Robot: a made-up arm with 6 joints.
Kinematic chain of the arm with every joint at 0, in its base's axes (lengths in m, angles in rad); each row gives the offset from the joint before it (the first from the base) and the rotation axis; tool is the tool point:
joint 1: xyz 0 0 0.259 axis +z
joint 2: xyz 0 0 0 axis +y
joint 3: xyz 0 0 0.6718 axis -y
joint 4: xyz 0 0 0 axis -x
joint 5: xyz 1.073 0 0 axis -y
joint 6: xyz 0 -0.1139 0 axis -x
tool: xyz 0 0 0
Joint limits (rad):
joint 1: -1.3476..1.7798
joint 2: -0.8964..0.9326
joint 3: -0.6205..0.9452
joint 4: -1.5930..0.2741
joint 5: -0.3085..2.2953
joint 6: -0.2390..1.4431
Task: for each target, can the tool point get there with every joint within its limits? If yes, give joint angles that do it. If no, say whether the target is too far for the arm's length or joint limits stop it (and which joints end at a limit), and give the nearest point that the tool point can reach.
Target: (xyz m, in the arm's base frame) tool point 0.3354 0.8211 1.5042
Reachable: yes | joints 1.3017 -0.0401 0.5648 -0.3971 2.0185 1.1658
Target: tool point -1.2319 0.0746 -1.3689
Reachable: no: too far | nearest point -0.0947 0.4345 -0.4156 | short by 1.527 m
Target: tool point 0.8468 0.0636 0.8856
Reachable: yes | joints 0.1520 -0.3501 -0.2675 -0.9593 0.1546 0.8133
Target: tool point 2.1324 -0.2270 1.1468
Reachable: no: too far | nearest point 1.5397 -0.1639 0.9000 | short by 0.645 m
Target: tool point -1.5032 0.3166 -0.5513
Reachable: no: joint limits stop it (at a limit: joint 1, joint 2, joint 4) | nearest point -0.1296 0.5987 -0.4173 | short by 1.409 m
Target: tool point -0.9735 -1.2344 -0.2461
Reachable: no: joint limits stop it (at a limit: joint 1) | nearest point 0.1077 -0.9890 -0.2461 | short by 1.109 m
